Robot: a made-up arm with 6 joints.
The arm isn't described. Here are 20 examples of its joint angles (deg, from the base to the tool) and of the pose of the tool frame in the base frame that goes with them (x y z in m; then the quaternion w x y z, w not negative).
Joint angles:
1: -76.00 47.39 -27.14 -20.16 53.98 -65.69
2: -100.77 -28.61 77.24 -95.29 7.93 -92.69
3: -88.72 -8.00 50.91 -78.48 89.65 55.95
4: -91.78 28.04 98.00 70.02 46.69 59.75
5: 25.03 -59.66 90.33 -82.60 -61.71 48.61
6: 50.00 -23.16 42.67 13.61 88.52 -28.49
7: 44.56 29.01 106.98 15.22 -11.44 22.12
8: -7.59 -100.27 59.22 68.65 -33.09 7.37
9: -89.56 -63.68 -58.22 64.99 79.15 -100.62
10: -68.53 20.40 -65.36 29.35 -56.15 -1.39
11: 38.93 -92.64 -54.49 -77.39 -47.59 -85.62
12: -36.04 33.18 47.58 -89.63 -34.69 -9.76
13: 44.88 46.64 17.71 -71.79 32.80 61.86
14: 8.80 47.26 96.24 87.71 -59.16 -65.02
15: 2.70 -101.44 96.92 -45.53 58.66 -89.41
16: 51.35 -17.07 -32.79 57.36 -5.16 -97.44
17: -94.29 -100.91 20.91 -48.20 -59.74 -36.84
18: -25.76 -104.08 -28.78 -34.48 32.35 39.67
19: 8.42 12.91 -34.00 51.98 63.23 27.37
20: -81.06 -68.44 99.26 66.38 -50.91 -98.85
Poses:
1: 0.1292 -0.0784 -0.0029 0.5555 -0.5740 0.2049 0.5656
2: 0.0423 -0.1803 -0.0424 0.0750 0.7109 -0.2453 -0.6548
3: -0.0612 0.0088 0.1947 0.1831 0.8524 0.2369 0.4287
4: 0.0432 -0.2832 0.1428 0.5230 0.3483 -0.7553 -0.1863
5: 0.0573 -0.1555 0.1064 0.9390 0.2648 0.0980 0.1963
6: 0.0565 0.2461 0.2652 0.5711 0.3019 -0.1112 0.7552
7: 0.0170 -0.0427 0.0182 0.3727 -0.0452 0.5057 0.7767
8: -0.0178 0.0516 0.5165 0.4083 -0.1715 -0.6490 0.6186
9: -0.3613 -0.0661 0.3958 0.0791 -0.0416 0.0528 -0.9946
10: 0.0796 -0.2445 0.2274 0.6914 -0.6145 0.3255 0.1960
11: -0.1916 0.1610 0.6071 0.1191 -0.6233 -0.4962 -0.5925
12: -0.0192 -0.3753 0.2299 0.7367 -0.4538 0.5013 -0.0056
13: -0.1405 -0.1688 0.2090 0.9005 -0.0286 -0.3377 -0.2723
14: -0.0576 0.1189 0.0082 0.2467 0.7411 0.3468 -0.5192
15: -0.0785 0.1968 0.4152 0.4987 -0.1111 -0.4256 0.7469
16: 0.0161 -0.1381 0.0308 0.4436 -0.3441 0.8020 0.2039
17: -0.0906 -0.2858 0.0789 0.0832 0.3307 -0.5019 -0.7949
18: -0.0869 0.0759 0.3047 0.2810 0.9402 0.1211 -0.1498
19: 0.0563 0.1266 0.0770 0.6945 0.4789 0.0834 0.5304
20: -0.1546 -0.0260 0.5569 0.5449 -0.2672 -0.7730 0.1846
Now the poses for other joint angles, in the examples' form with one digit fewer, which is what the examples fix.
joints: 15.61 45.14 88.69 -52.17 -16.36 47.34
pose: 0.074 -0.233 0.176 0.798 -0.146 0.479 0.335
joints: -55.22 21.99 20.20 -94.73 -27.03 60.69
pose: -0.017 -0.328 0.214 0.990 0.011 -0.045 0.134
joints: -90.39 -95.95 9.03 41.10 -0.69 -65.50
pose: -0.274 -0.017 0.300 0.010 0.069 0.203 -0.977
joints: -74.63 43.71 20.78 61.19 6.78 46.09
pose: -0.025 -0.082 0.013 0.049 0.334 -0.462 -0.820
